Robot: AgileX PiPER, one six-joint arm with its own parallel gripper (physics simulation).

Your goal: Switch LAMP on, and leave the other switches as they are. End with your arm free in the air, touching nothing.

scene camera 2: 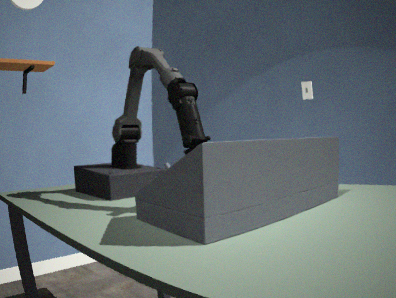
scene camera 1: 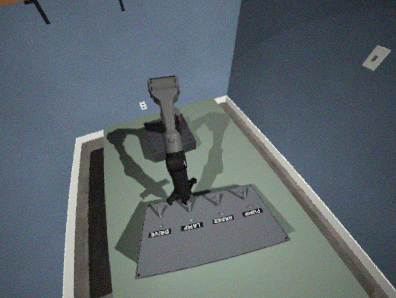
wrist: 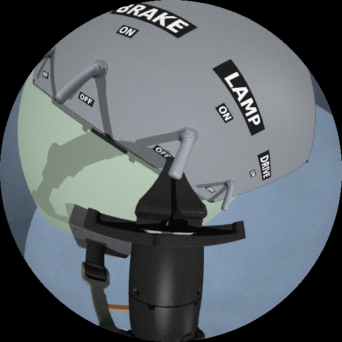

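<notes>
The LAMP lever (scene camera 1: 189, 205) (wrist: 182, 155) leans to its OFF side on the sloped grey panel (scene camera 1: 210, 250) (scene camera 2: 265, 180) (wrist: 165, 80). My gripper (scene camera 1: 181, 201) (wrist: 171, 162) is shut, with no lever between its fingers. Its tips are at the OFF side of the LAMP lever, close by the lever's free end; whether they touch I cannot tell. In the scene camera 2 view the panel's side partly hides the tips. The BRAKE lever (scene camera 1: 216, 199) (wrist: 81, 83), DRIVE lever (scene camera 1: 160, 209) (wrist: 228, 195) and PUMP lever (scene camera 1: 243, 192) also lean to OFF.
The panel box stands on the green table (scene camera 1: 320, 260) (scene camera 2: 280, 260). The arm's dark base block (scene camera 1: 187, 140) (scene camera 2: 92, 182) is behind the panel's low edge. The BRAKE and DRIVE levers stand on either side of the LAMP lever. Blue walls are beyond the table.
</notes>
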